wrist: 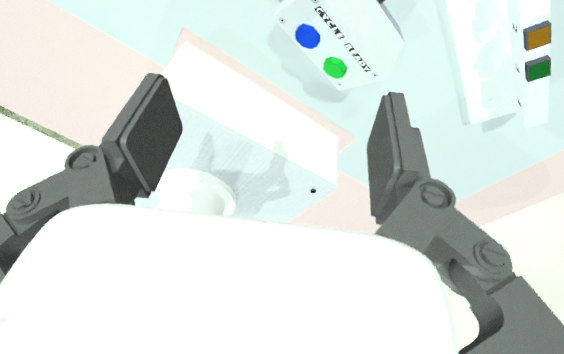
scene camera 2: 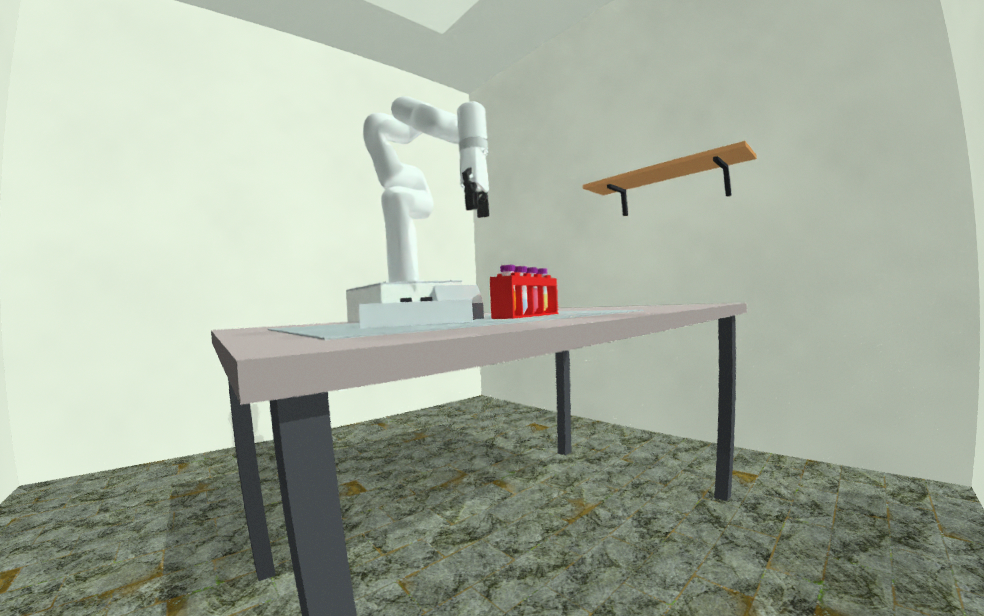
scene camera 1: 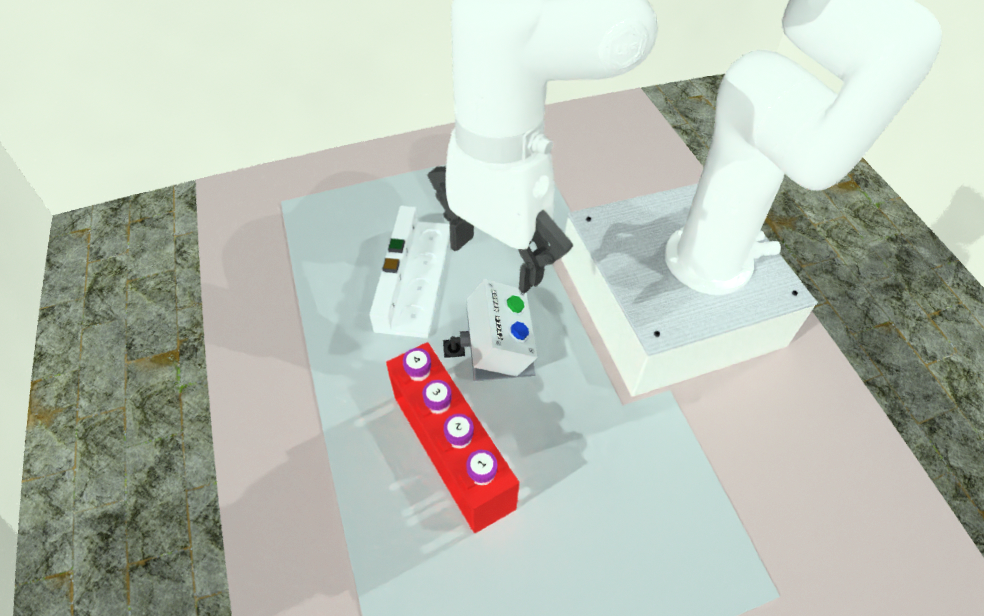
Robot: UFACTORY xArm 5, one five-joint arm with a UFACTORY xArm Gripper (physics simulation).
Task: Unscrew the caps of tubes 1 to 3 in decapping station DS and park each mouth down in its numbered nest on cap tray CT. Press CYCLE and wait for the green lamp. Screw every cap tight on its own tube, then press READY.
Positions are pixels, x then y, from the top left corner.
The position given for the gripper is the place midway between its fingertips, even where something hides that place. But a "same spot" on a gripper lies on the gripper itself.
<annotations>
gripper: wrist; scene camera 2; scene camera 1 495,263
same spot on grey mat: (scene camera 2: 339,331) = (scene camera 1: 355,208)
same spot on gripper: (scene camera 2: 472,200) = (wrist: 422,143)
</annotations>
